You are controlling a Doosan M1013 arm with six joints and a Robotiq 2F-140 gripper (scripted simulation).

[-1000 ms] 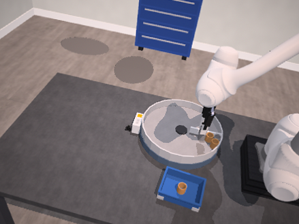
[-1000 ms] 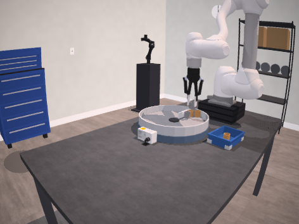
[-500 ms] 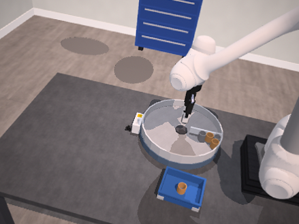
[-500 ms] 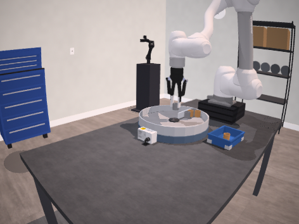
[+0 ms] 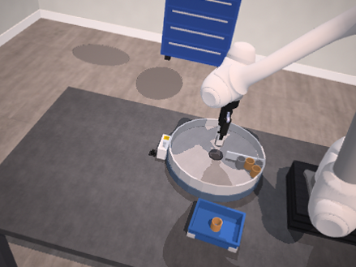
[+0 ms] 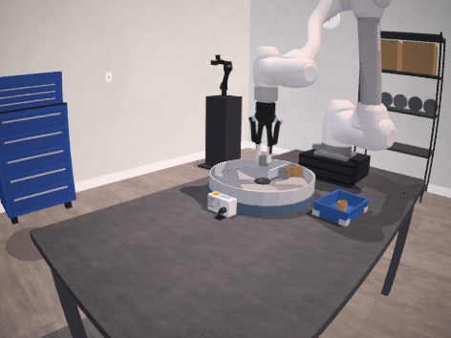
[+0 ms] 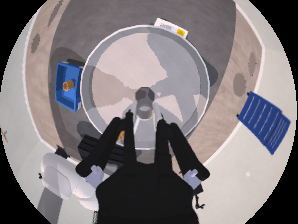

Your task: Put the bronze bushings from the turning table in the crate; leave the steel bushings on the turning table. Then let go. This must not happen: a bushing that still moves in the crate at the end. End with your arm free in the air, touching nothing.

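Right now my hand is 12 cm above the round turning table and 1 cm past it. Round my hand: blue crate (34 cm to the left, 15 cm below, 3 cm behind).
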